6 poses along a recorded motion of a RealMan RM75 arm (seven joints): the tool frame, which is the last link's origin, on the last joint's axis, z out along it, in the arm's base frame.
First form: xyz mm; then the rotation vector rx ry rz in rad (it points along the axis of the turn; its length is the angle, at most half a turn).
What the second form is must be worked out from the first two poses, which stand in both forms.
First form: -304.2 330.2 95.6 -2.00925 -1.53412 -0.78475
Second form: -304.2 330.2 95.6 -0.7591 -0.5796 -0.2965 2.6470
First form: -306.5 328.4 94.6 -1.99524 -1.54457 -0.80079
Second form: -306.5 328.4 94.6 -0.7537 -0.5835 -0.3025 2.6473
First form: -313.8 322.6 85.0 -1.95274 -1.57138 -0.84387
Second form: -313.8 322.6 85.0 -0.7384 -0.5942 -0.3191 2.6447
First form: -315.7 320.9 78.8 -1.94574 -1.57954 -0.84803
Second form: -315.7 320.9 78.8 -0.7354 -0.5970 -0.3205 2.6458
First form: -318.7 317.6 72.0 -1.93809 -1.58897 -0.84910
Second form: -318.7 317.6 72.0 -0.7324 -0.6005 -0.3209 2.6461
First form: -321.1 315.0 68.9 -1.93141 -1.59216 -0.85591
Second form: -321.1 315.0 68.9 -0.7301 -0.6019 -0.3236 2.6454
